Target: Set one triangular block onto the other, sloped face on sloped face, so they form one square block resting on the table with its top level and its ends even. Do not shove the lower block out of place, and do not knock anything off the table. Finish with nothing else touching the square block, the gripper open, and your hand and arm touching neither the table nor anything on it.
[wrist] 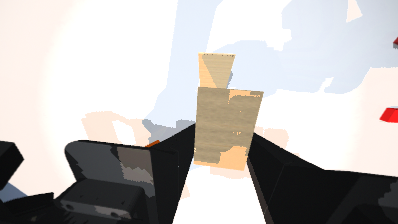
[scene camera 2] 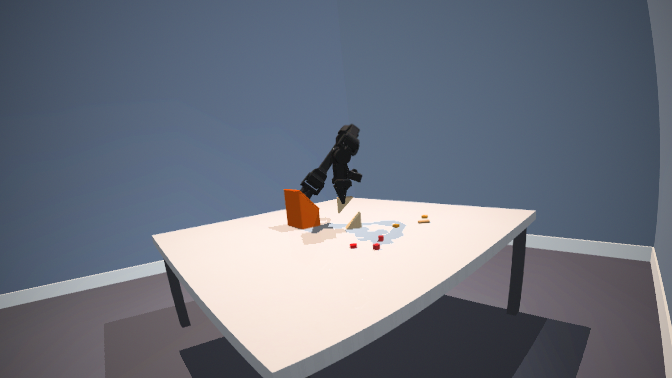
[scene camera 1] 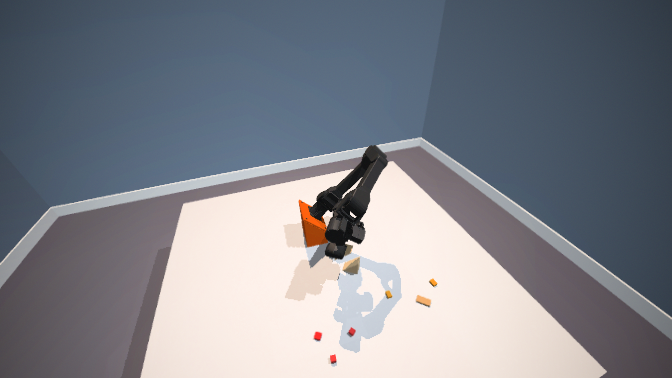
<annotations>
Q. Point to a triangular block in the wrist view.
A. At 214, 68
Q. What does the gripper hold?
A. A triangular block.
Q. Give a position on a triangular block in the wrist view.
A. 225, 118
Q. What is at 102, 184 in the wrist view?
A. The gripper.
</annotations>
